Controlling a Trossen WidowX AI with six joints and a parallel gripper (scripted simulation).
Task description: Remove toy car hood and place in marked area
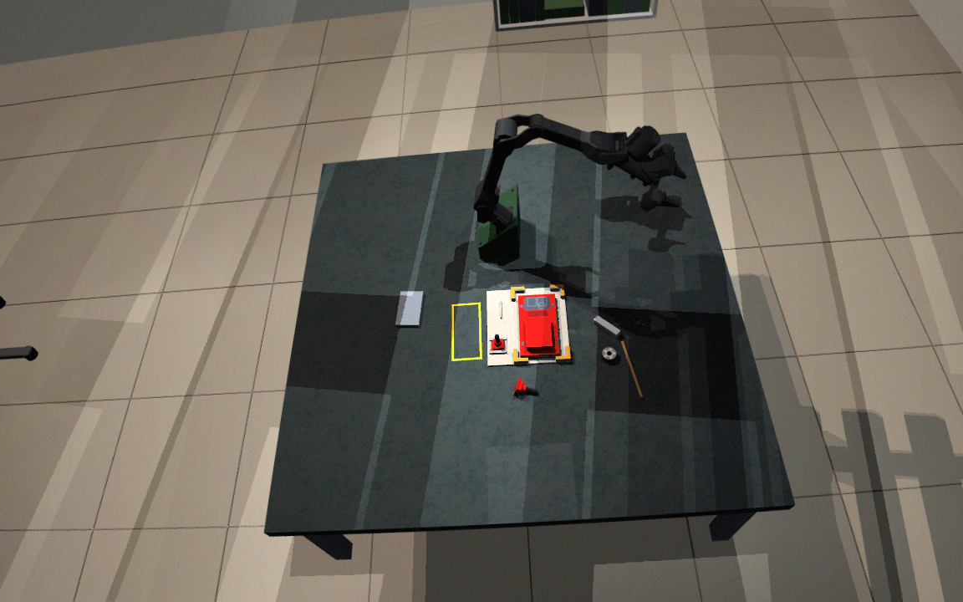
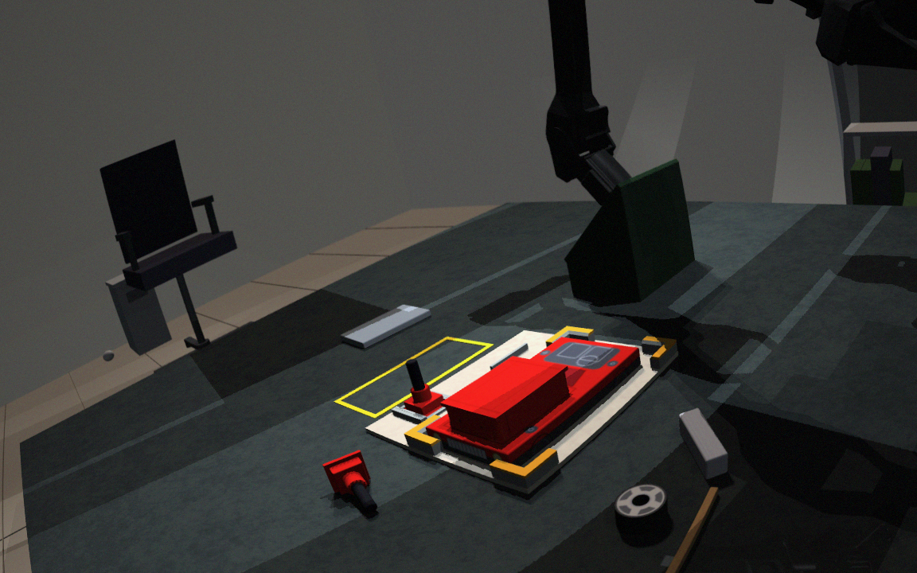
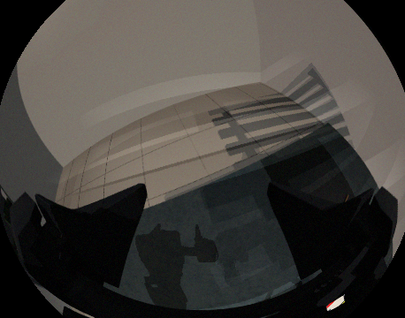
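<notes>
My gripper tip is now 26 cm short of the red hood, 40 cm to the left of it and 25 cm above it. Round my gripper tip: wheel (32 cm ahead, 22 cm to the right, 28 cm below); then wooden stick (37 cm ahead, 16 cm to the right, 28 cm below).
</notes>
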